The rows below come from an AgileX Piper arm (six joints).
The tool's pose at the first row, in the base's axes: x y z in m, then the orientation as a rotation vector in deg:
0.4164 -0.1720 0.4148 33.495 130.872 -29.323
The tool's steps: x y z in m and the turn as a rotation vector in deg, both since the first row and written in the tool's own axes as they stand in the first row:
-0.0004 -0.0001 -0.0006 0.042 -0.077 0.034
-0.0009 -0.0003 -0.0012 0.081 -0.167 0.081
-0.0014 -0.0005 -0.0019 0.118 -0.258 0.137
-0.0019 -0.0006 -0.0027 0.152 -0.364 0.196
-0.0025 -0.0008 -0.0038 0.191 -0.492 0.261
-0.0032 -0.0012 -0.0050 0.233 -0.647 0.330
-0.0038 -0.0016 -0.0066 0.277 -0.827 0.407
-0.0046 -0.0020 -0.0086 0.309 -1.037 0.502
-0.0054 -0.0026 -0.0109 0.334 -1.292 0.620
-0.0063 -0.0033 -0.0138 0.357 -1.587 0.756
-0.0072 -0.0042 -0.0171 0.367 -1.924 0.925
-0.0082 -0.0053 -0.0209 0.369 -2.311 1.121
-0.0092 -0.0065 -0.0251 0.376 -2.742 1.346
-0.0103 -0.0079 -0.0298 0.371 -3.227 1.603
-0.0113 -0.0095 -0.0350 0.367 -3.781 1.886
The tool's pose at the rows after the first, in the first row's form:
0.4163 -0.1719 0.4155 33.524 130.780 -29.370
0.4162 -0.1719 0.4163 33.562 130.671 -29.409
0.4160 -0.1718 0.4172 33.608 130.558 -29.442
0.4158 -0.1716 0.4181 33.650 130.430 -29.472
0.4155 -0.1714 0.4193 33.692 130.278 -29.510
0.4151 -0.1713 0.4207 33.731 130.098 -29.554
0.4144 -0.1709 0.4222 33.769 129.891 -29.600
0.4136 -0.1704 0.4242 33.810 129.650 -29.630
0.4126 -0.1699 0.4265 33.856 129.359 -29.647
0.4112 -0.1693 0.4292 33.905 129.023 -29.661
0.4095 -0.1686 0.4322 33.968 128.636 -29.652
0.4075 -0.1678 0.4357 34.037 128.191 -29.628
0.4052 -0.1669 0.4394 34.123 127.693 -29.604
0.4026 -0.1659 0.4436 34.216 127.133 -29.560
0.3996 -0.1648 0.4481 34.312 126.497 -29.516

